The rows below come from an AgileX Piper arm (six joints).
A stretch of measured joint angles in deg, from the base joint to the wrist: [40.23, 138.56, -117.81, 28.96, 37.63, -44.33]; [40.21, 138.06, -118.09, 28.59, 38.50, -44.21]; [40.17, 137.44, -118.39, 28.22, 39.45, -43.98]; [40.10, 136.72, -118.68, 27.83, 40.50, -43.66]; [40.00, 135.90, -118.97, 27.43, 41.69, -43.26]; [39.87, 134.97, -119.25, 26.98, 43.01, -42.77]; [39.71, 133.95, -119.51, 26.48, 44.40, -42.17]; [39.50, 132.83, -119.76, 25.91, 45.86, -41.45]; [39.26, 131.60, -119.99, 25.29, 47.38, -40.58]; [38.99, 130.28, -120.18, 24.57, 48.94, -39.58]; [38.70, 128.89, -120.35, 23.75, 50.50, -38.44]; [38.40, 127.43, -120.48, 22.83, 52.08, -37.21]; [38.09, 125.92, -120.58, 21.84, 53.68, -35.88]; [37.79, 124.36, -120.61, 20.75, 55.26, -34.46]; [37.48, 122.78, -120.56, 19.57, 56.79, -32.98]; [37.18, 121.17, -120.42, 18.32, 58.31, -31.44]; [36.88, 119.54, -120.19, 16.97, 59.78, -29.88]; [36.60, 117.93, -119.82, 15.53, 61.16, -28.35]
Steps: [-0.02, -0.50, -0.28, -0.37, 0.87, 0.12]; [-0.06, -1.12, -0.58, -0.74, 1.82, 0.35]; [-0.13, -1.84, -0.87, -1.13, 2.87, 0.67]; [-0.23, -2.66, -1.16, -1.53, 4.06, 1.07]; [-0.36, -3.59, -1.44, -1.98, 5.38, 1.56]; [-0.52, -4.61, -1.70, -2.48, 6.77, 2.16]; [-0.73, -5.73, -1.95, -3.05, 8.23, 2.88]; [-0.97, -6.96, -2.18, -3.67, 9.75, 3.75]; [-1.24, -8.28, -2.37, -4.39, 11.31, 4.75]; [-1.53, -9.67, -2.54, -5.21, 12.87, 5.89]; [-1.83, -11.13, -2.67, -6.13, 14.45, 7.12]; [-2.14, -12.64, -2.77, -7.12, 16.05, 8.45]; [-2.44, -14.20, -2.80, -8.21, 17.63, 9.87]; [-2.75, -15.78, -2.75, -9.39, 19.16, 11.35]; [-3.05, -17.39, -2.61, -10.64, 20.68, 12.89]; [-3.35, -19.02, -2.38, -11.99, 22.15, 14.45]; [-3.63, -20.63, -2.01, -13.43, 23.53, 15.98]
